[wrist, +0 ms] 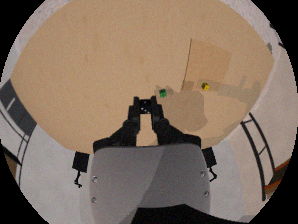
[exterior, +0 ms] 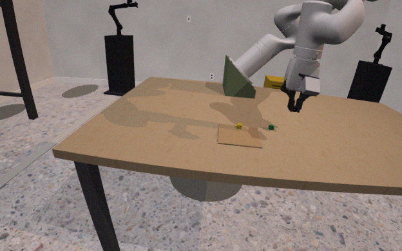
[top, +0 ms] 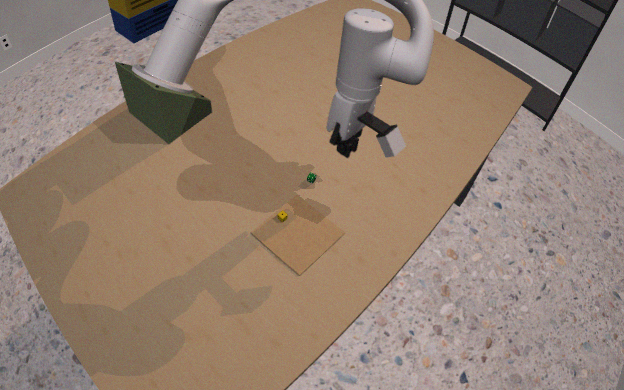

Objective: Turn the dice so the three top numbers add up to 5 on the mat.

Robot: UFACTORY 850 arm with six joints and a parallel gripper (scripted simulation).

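Right now my hand is 4 cm short of the tan mat, 17 cm to the left of it and 12 cm above it. Also, from my hand: green die 5 cm behind, 5 cm to the right, 11 cm below; then black die 1 cm below; then yellow die 1 cm behind, 17 cm to the right, 11 cm below.
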